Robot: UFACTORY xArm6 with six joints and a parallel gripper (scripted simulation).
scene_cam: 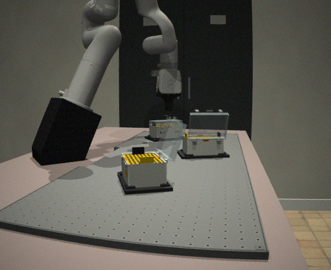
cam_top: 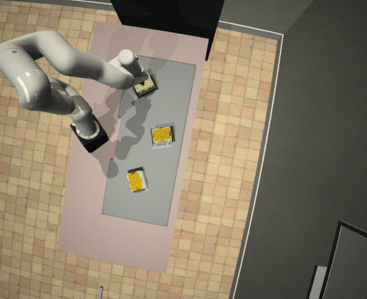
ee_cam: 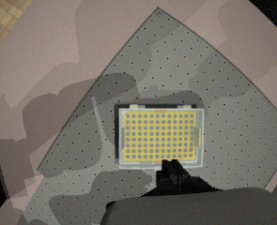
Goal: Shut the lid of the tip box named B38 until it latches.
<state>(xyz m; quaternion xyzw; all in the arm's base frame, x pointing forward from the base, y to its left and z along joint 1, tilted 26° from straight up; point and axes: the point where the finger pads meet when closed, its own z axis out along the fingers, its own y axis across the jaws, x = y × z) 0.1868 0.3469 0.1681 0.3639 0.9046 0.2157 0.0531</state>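
My hand is 80 mm above the lid, 20 mm to the right of it and 20 mm past it.
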